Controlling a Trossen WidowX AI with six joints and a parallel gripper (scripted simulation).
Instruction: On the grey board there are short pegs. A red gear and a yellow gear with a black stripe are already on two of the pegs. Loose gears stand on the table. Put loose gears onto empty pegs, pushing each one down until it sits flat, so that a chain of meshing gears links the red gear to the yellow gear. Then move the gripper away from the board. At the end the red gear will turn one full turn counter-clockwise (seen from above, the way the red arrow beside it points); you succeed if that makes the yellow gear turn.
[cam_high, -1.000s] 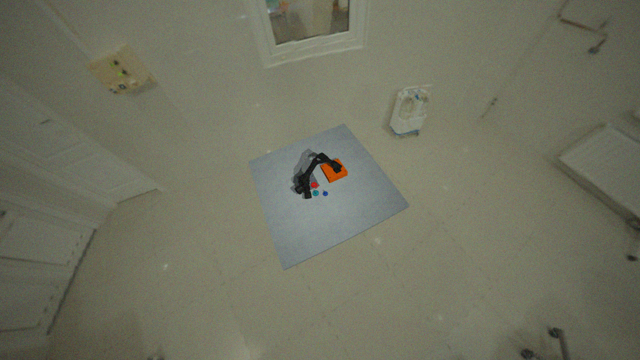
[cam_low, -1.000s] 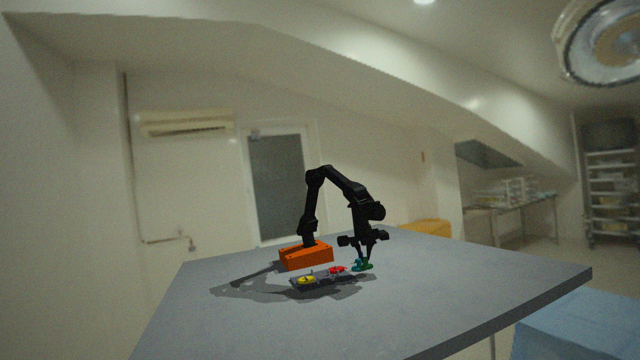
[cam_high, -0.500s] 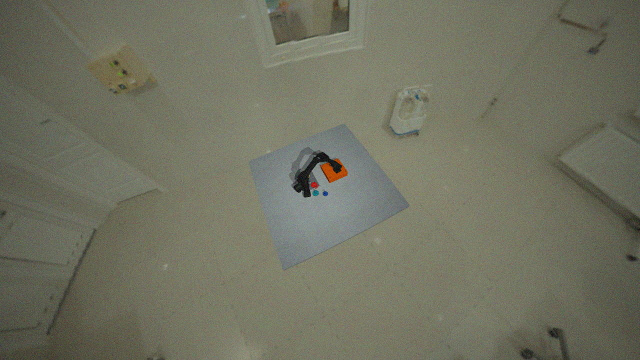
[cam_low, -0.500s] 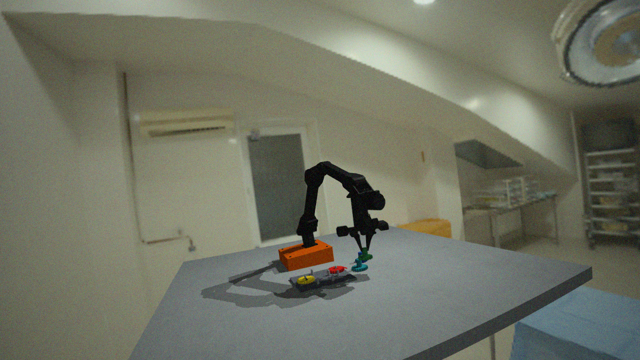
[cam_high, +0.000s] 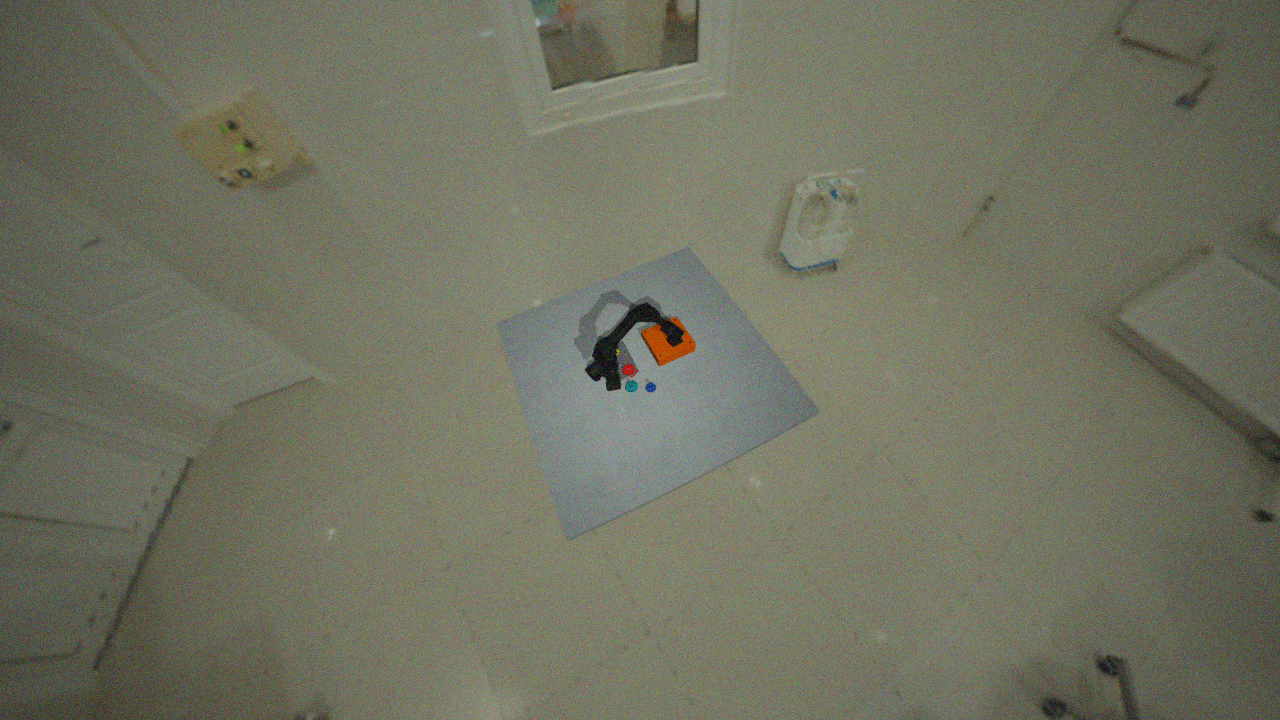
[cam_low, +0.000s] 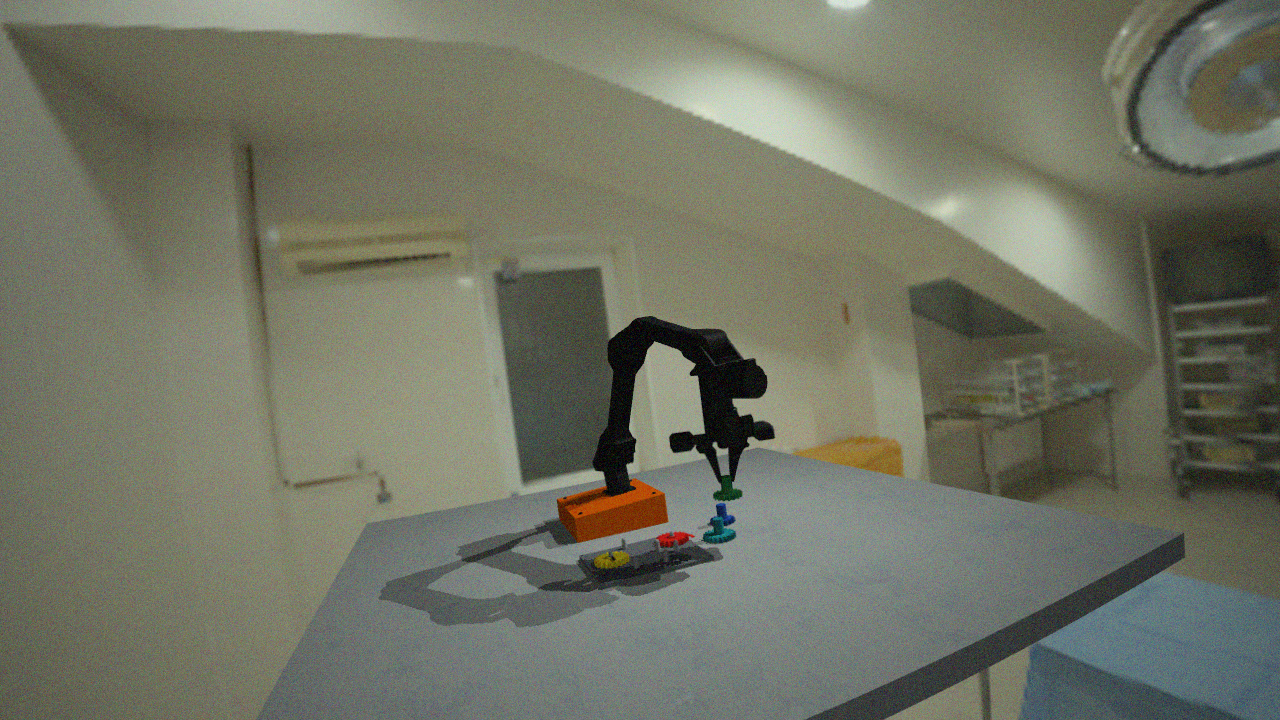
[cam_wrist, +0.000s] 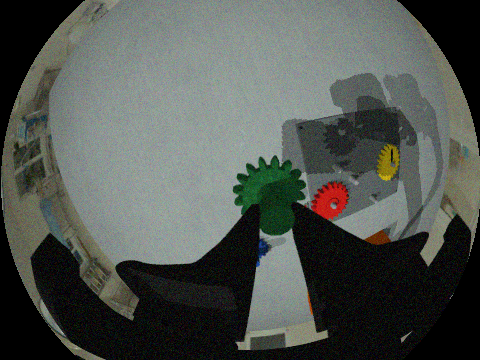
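My gripper tip is now 10 cm past the red gear, 7 cm to the left of it and 11 cm above it. From my gripper tip the other things lie so: teal gear (7 cm behind, 1 cm to the left, 11 cm below); then red arrow (12 cm behind, 4 cm to the right, 12 cm below); then green gear (1 cm below).
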